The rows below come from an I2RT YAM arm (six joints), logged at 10 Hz.
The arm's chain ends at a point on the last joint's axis. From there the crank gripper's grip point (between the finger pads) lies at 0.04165 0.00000 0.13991 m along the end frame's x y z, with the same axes.
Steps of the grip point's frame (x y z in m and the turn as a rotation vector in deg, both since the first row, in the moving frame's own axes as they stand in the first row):
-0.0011, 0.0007, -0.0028, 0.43, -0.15, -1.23
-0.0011, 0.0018, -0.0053, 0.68, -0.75, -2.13
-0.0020, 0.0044, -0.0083, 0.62, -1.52, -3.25
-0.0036, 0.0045, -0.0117, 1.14, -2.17, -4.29
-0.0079, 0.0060, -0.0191, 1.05, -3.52, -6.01
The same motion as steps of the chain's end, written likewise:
-0.0007, 0.0026, -0.0029, 0.43, -0.15, -1.23
0.0008, 0.0050, -0.0058, 0.68, -0.75, -2.13
0.0018, 0.0082, -0.0093, 0.62, -1.52, -3.25
0.0019, 0.0102, -0.0131, 1.14, -2.17, -4.29
0.0011, 0.0125, -0.0213, 1.05, -3.52, -6.01

